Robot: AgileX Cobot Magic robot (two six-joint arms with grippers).
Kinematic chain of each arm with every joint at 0, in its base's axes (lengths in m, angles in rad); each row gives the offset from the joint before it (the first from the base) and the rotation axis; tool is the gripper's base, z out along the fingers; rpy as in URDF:
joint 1: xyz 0 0 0.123 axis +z
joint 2: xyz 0 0 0 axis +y
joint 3: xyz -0.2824 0 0.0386 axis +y
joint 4: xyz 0.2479 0 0.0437 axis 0.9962 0 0.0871
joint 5: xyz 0 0 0 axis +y
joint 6: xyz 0.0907 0 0.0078 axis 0.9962 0 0.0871
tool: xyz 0 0 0 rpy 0 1.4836 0
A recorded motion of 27 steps. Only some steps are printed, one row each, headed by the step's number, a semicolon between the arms.
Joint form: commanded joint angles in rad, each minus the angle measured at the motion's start. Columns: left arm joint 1, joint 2, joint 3, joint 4, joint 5, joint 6; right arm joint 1, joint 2, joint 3, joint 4, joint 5, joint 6.
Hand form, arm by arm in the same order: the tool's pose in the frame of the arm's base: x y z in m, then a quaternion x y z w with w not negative. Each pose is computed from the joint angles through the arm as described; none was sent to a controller.
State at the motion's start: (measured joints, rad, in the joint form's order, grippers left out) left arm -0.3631 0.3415 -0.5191 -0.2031 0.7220 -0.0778; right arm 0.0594 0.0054 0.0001 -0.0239 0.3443 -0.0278
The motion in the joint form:
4: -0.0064 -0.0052 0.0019 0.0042 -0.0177 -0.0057; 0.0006 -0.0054 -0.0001 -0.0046 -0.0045 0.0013
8: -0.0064 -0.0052 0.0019 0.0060 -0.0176 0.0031; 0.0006 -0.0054 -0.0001 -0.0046 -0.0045 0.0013
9: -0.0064 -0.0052 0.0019 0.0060 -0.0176 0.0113; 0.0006 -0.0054 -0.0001 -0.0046 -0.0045 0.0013
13: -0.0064 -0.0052 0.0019 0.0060 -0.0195 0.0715; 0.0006 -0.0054 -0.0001 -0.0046 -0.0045 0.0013
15: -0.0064 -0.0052 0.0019 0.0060 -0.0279 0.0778; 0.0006 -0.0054 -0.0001 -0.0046 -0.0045 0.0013
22: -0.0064 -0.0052 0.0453 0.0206 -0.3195 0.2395; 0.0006 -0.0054 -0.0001 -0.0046 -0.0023 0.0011
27: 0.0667 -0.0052 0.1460 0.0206 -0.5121 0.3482; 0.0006 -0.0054 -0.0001 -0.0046 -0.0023 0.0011
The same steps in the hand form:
4: 0.0557 -0.0341 0.3028 0.09063 0.83479 -0.21253 0.49974; 0.0536 0.0023 0.1824 -0.04188 0.78939 -0.00172 0.61246
8: 0.0558 -0.0340 0.3027 0.09458 0.83445 -0.20950 0.50086; 0.0536 0.0023 0.1824 -0.04188 0.78939 -0.00172 0.61246
9: 0.0558 -0.0340 0.3027 0.09800 0.83405 -0.20744 0.50171; 0.0536 0.0023 0.1824 -0.04188 0.78939 -0.00172 0.61246
13: 0.0559 -0.0340 0.3029 0.12288 0.83024 -0.19237 0.50852; 0.0536 0.0023 0.1824 -0.04188 0.78939 -0.00172 0.61246
15: 0.0562 -0.0340 0.3036 0.12469 0.82771 -0.19129 0.51260; 0.0536 0.0023 0.1824 -0.04188 0.78939 -0.00172 0.61246
22: 0.0678 -0.0332 0.3142 0.16055 0.74799 -0.14699 0.62700; 0.0535 0.0023 0.1822 -0.04198 0.79006 -0.00181 0.61159
27: 0.0783 -0.0275 0.2978 0.15445 0.71925 -0.08299 0.67226; 0.0535 0.0023 0.1822 -0.04198 0.79006 -0.00181 0.61159

